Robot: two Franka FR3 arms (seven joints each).
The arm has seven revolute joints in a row. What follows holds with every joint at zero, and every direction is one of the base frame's. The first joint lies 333 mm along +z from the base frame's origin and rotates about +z. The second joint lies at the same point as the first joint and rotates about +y. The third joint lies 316 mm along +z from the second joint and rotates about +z. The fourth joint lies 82.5 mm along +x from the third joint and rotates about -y. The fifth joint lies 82.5 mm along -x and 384 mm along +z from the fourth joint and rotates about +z. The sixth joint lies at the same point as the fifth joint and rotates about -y. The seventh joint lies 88 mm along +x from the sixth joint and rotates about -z. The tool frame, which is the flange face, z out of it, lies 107 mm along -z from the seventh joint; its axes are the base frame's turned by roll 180, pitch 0 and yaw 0 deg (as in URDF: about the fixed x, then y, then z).
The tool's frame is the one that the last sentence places.
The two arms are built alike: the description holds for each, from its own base.
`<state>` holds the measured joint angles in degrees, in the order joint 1, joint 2, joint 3, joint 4, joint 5, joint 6, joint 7, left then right.
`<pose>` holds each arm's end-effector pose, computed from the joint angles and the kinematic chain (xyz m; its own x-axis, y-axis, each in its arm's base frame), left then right.
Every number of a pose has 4 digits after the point.
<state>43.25 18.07 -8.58 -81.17 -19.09 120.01 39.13 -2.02 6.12 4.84 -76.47 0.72 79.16 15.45</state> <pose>0.5665 0.3916 0.5642 0.8739 0.0668 0.4815 0.0317 -0.9962 0.0806 0.5666 0.0262 0.6579 0.9743 -0.2163 -0.0630 -0.2171 -0.9761 -0.0049</pose>
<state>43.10 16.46 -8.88 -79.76 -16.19 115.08 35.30 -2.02 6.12 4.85 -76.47 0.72 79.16 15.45</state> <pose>0.5603 0.3794 0.5853 0.8976 0.0844 0.4326 0.0527 -0.9950 0.0846 0.5666 0.0263 0.6579 0.9743 -0.2162 -0.0630 -0.2169 -0.9762 -0.0049</pose>
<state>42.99 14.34 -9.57 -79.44 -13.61 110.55 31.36 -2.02 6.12 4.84 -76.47 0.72 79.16 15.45</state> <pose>0.5528 0.3627 0.6033 0.9184 0.1080 0.3805 0.0795 -0.9928 0.0897 0.5666 0.0262 0.6579 0.9743 -0.2163 -0.0630 -0.2171 -0.9761 -0.0049</pose>
